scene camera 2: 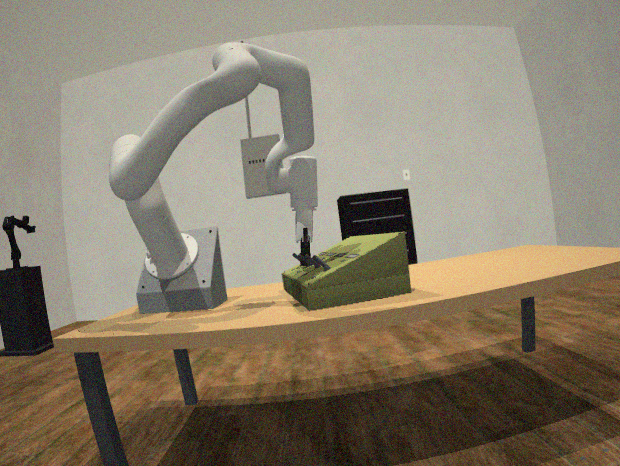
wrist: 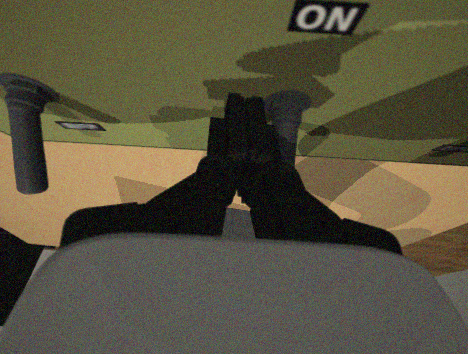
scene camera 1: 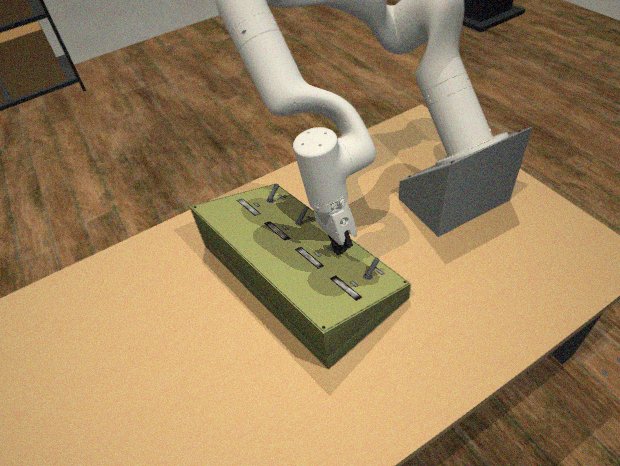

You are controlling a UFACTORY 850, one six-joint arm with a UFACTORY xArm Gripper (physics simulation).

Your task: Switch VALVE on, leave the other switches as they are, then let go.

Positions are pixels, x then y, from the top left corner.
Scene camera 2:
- gripper: 305, 265
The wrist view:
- gripper: 239, 118
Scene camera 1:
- gripper: 340, 250
